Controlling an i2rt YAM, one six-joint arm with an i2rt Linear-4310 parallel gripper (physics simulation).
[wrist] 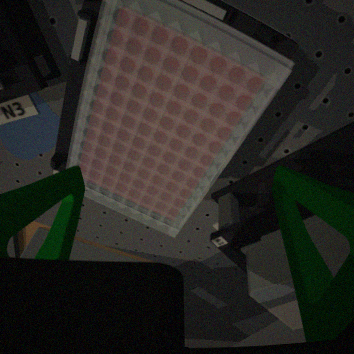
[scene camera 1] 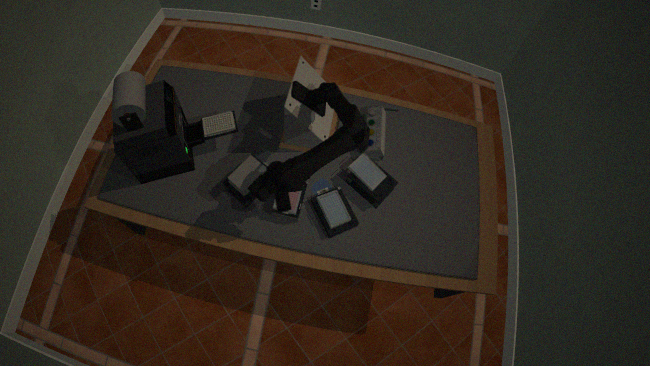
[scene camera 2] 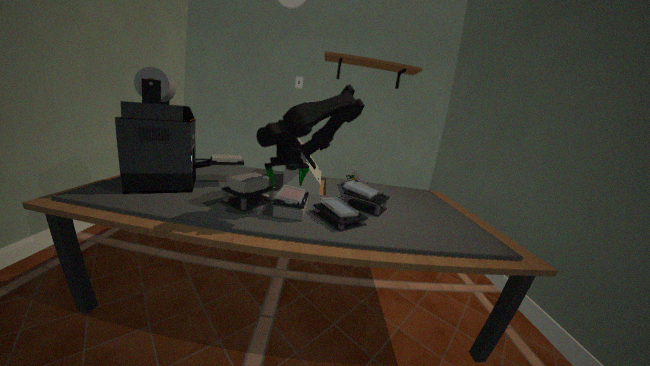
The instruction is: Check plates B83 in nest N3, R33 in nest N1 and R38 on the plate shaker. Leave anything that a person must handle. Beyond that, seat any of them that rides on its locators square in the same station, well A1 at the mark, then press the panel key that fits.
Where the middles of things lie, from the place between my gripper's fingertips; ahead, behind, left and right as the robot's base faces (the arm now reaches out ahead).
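I am looking at the pale blue plate [scene camera 1: 331, 204], and my hand is 50 mm above it. The hand is also 190 mm to the right of the plate and 30 mm short of it.
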